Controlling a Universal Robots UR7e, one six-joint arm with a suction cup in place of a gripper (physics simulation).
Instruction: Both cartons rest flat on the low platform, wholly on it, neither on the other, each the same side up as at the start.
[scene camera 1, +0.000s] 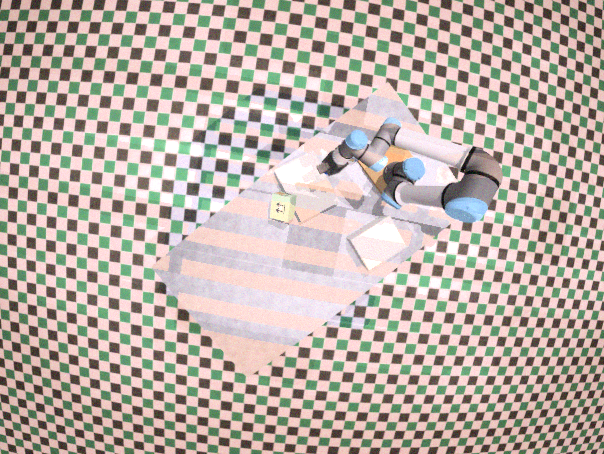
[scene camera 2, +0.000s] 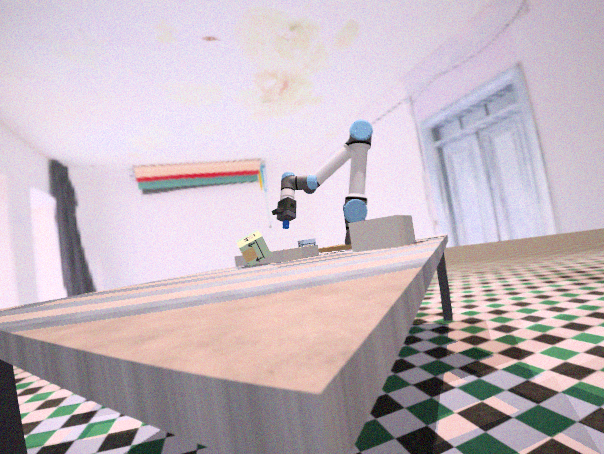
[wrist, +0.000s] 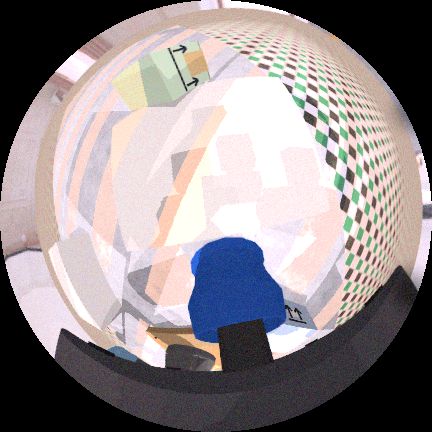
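Seen in the pictures: hand, its tool point: (scene camera 2: 285, 227) (wrist: 227, 267); arm's base, origin of its link: (scene camera 1: 395, 174) (wrist: 190, 355).
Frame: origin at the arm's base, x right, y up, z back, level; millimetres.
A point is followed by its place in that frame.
The yellow-green carton (scene camera 1: 281, 208) @[z -661, x 166, y 94 mm] (scene camera 2: 254, 248) @[z -693, x 122, y 46 mm] (wrist: 165, 77) @[z -576, x 191, y 80 mm] stands at one edge of the low platform (scene camera 1: 320, 204) @[z -468, x 76, y 24 mm] (scene camera 2: 294, 254) @[z -542, x 44, y -2 mm] (wrist: 140, 175) @[z -471, x 106, y 24 mm]. It looks tilted in scene camera 2; whether it touches the platform is unclear. The blue-and-white carton (scene camera 2: 307, 243) @[z -194, x 212, y 37 mm] (wrist: 299, 314) @[z -166, x 294, y 22 mm] lies beyond the platform, on the arm's side, with an arrow mark on its side; in scene camera 1 the arm hides it. My gripper (scene camera 1: 325, 173) (scene camera 2: 285, 225) (wrist: 228, 250), a blue suction cup, is open and holds nothing. It hangs well above the platform's edge on the arm's side, apart from both cartons.
A pale grey box (scene camera 1: 377, 242) @[z -313, x -255, y 96 mm] (scene camera 2: 382, 233) @[z -430, x -306, y 34 mm] (wrist: 82, 280) @[z -322, x -167, y 57 mm] stands on the striped table (scene camera 1: 225, 320) @[z -1313, x -231, y -24 mm] (scene camera 2: 250, 330) @[z -1358, x -532, y -24 mm], to one side of the platform. An orange-brown board (scene camera 1: 374, 177) @[z -117, x 49, y 1 mm] (scene camera 2: 335, 248) @[z -139, x 73, y -11 mm] (wrist: 172, 337) @[z -110, x -5, y 1 mm] lies near the arm's base. The arm reaches across that end of the table.
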